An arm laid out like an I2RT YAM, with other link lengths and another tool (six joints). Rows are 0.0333 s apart.
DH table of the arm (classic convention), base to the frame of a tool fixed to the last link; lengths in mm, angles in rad. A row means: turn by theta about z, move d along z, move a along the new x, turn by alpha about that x. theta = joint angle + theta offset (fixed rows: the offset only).
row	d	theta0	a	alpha
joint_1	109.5	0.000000	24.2	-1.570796
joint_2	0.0	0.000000	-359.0	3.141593
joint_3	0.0	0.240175	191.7	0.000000
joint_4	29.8	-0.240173	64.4	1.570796
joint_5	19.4	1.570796	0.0	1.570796
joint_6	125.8	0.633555	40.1	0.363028
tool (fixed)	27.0	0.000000	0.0	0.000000
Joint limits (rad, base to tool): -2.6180..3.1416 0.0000..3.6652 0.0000..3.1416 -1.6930..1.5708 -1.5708..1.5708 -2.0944..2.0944
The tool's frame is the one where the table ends.
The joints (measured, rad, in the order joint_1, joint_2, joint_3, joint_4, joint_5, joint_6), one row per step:
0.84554, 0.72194, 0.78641, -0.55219, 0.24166, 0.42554
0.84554, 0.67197, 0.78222, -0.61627, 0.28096, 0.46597
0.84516, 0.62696, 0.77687, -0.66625, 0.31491, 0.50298
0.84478, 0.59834, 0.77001, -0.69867, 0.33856, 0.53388
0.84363, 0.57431, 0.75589, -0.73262, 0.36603, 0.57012
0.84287, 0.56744, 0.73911, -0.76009, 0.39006, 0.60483
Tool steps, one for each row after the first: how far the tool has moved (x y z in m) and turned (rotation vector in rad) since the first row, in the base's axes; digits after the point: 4 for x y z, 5 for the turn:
-0.0097, -0.0174, -0.0082, 0.00448, 0.01689, -0.05316
-0.0178, -0.0319, -0.0154, 0.01447, 0.02734, -0.10040
-0.0233, -0.0414, -0.0215, 0.02288, 0.03817, -0.13582
-0.0287, -0.0513, -0.0303, 0.02381, 0.05671, -0.17820
-0.0324, -0.0586, -0.0391, 0.01364, 0.08237, -0.21716

